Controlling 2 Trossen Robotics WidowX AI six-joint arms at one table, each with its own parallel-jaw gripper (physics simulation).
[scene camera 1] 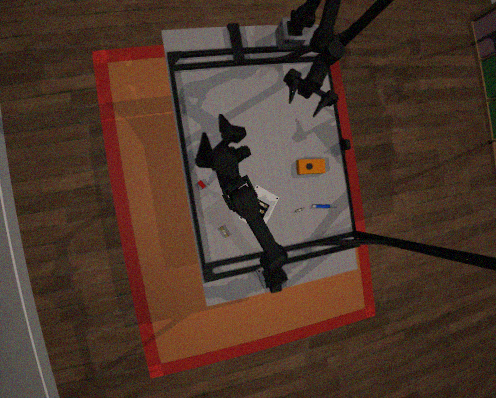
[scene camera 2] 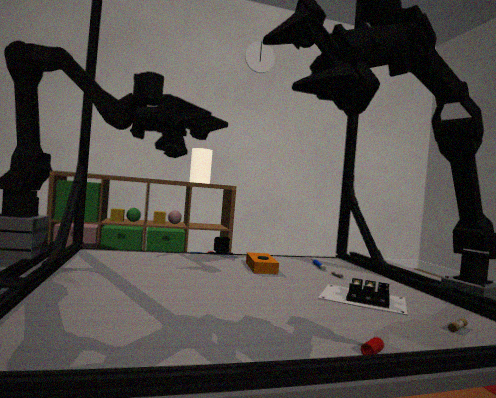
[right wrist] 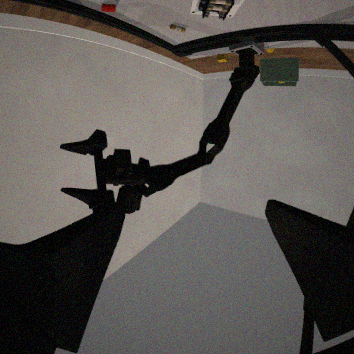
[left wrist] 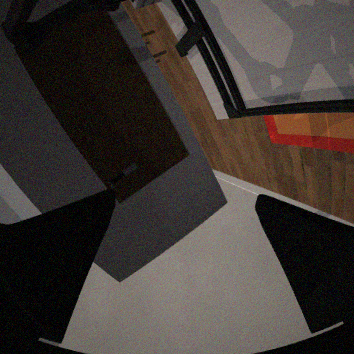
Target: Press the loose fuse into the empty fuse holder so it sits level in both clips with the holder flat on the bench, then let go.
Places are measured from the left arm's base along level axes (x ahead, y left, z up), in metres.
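Pixels of known places: left gripper, fingertip midpoint: (scene camera 1: pixel 211 123) (scene camera 2: pixel 277 62) (right wrist: pixel 59 166) (left wrist: pixel 187 199); right gripper, fingertip midpoint: (scene camera 1: pixel 301 110) (scene camera 2: pixel 220 119) (right wrist: pixel 196 208); left arm's base at its link origin: (scene camera 2: pixel 472 280) (right wrist: pixel 246 51); right arm's base at its link origin: (scene camera 1: pixel 294 28) (scene camera 2: pixel 18 215).
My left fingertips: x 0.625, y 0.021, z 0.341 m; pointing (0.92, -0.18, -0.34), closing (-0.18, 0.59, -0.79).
Note:
Ahead of a thing's pixels: the offset from my left fingertips to its middle.
The fuse holder @(dx -0.342, dy -0.106, dz -0.364 m) (scene camera 1: pixel 262 206) (scene camera 2: pixel 367 296) (right wrist: pixel 216 8) is a black block with metal clips on a white board, lying flat on the bench; the left arm partly covers it in scene camera 1. A small tan cylinder with metallic ends, apparently the loose fuse @(dx -0.367, dy +0.080, dz -0.375 m) (scene camera 1: pixel 223 231) (scene camera 2: pixel 457 325) (right wrist: pixel 177 27), lies on its side apart from the holder. My left gripper (scene camera 1: pixel 213 125) (scene camera 2: pixel 279 63) (left wrist: pixel 187 199) (right wrist: pixel 59 166) is open and empty, high above the bench, pointing away from the holder. My right gripper (scene camera 1: pixel 303 109) (right wrist: pixel 196 208) is open and empty, raised over the bench's far end.
A red cylinder @(dx -0.142, dy +0.081, dz -0.373 m) (scene camera 1: pixel 201 184) (scene camera 2: pixel 372 346) (right wrist: pixel 108 7) lies near the bench edge. An orange box @(dx -0.274, dy -0.405, dz -0.365 m) (scene camera 1: pixel 311 166) (scene camera 2: pixel 262 263), a blue-handled tool @(dx -0.475, dy -0.401, dz -0.375 m) (scene camera 1: pixel 321 206) (scene camera 2: pixel 318 264) and a small greyish piece @(dx -0.432, dy -0.272, dz -0.377 m) (scene camera 1: pixel 299 210) (scene camera 2: pixel 337 274) lie beyond the holder. A black frame surrounds the bench.

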